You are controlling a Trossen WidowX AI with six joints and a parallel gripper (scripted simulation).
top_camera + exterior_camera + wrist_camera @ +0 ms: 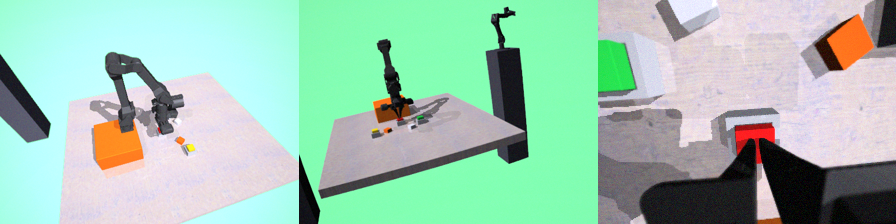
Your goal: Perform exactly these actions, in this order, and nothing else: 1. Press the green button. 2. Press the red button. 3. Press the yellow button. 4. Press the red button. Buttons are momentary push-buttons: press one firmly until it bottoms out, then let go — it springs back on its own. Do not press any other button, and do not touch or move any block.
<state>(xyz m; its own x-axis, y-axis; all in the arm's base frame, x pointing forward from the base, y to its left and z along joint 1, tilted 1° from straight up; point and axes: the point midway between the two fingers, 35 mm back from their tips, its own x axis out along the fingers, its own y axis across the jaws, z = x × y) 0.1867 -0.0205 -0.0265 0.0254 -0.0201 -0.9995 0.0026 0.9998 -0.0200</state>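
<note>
My gripper tip is now 1 cm above the red button. Round my gripper tip: orange block (9 cm to the right, 8 cm ahead, 3 cm below); white block (12 cm ahead, 4 cm to the left, 3 cm below); green button (11 cm to the left, 7 cm ahead, 1 cm below).
</note>
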